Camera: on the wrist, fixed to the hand. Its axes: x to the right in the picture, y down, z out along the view.
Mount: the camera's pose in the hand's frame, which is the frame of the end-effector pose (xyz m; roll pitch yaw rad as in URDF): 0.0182 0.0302 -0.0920 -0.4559 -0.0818 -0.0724
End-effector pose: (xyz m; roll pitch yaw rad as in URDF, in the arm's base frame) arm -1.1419 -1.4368 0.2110 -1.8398 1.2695 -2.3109
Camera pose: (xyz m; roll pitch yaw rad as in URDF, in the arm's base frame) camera -1.2140 -1.3723 0.1922 -2.0337 1.2085 -2.0309
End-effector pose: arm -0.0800 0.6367 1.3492 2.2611 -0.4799 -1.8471
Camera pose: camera -0.0243 0.6434 1.4302 1.8098 -0.3720 -1.8654
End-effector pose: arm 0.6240 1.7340 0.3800 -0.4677 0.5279 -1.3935
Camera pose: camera 0.6040 1.7634 0.2881 -0.9404 0.4221 -1.4237
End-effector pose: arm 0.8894 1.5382 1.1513 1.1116 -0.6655 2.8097
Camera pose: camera 0.8366 1.4550 1.1518 0.7319 -0.6328 2.6789
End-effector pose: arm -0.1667 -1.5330 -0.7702 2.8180 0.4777 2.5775
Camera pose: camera -0.2183 -1.5011 -0.6926 2.3847 0.5778 2.6281
